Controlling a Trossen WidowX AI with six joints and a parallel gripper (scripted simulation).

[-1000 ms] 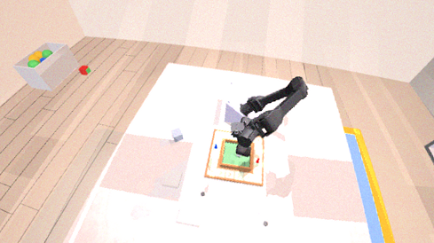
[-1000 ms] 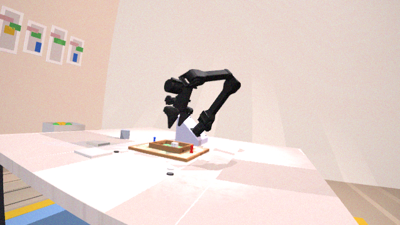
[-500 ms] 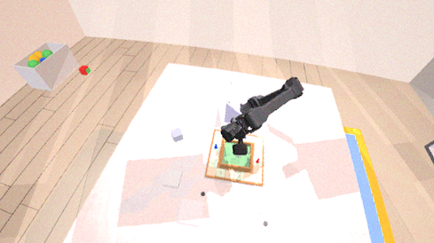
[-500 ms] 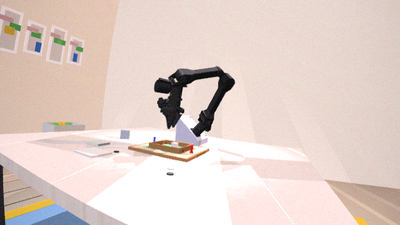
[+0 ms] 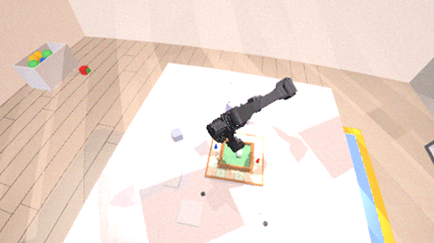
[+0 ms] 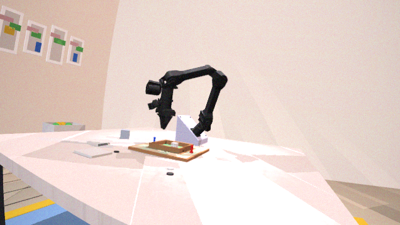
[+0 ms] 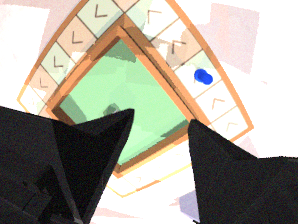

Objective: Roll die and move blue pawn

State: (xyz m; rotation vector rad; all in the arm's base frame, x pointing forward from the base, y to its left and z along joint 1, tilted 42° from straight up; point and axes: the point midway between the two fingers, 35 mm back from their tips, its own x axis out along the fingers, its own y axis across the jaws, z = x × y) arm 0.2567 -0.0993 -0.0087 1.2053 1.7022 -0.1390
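Right now my gripper tip is 90 mm above the green tray, 60 mm to the right of it and 10 mm short of it.
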